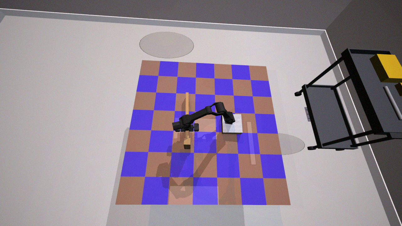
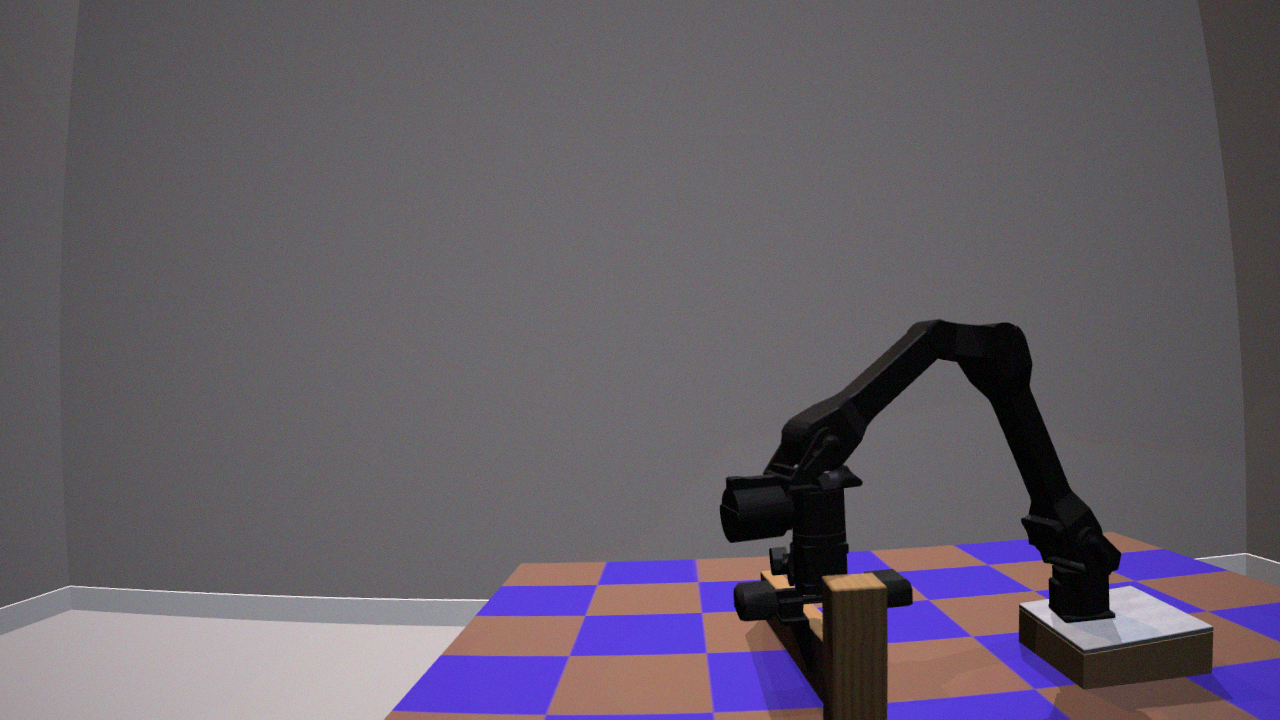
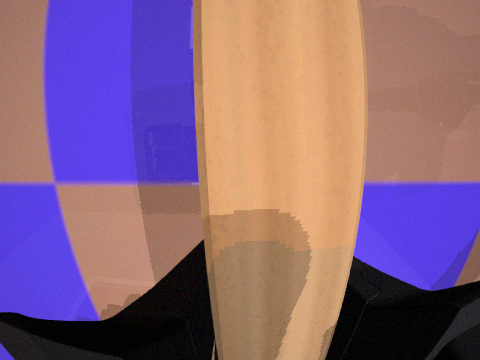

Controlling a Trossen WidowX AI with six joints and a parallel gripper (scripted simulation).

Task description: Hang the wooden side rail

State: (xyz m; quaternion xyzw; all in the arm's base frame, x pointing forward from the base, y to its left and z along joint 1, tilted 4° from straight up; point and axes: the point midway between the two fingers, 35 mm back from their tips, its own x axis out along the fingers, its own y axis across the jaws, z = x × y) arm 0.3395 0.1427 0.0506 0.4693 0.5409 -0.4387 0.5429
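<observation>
Now: gripper tip 20 mm past the wooden headboard post, 120 mm to the right of it and 40 mm below it.
</observation>
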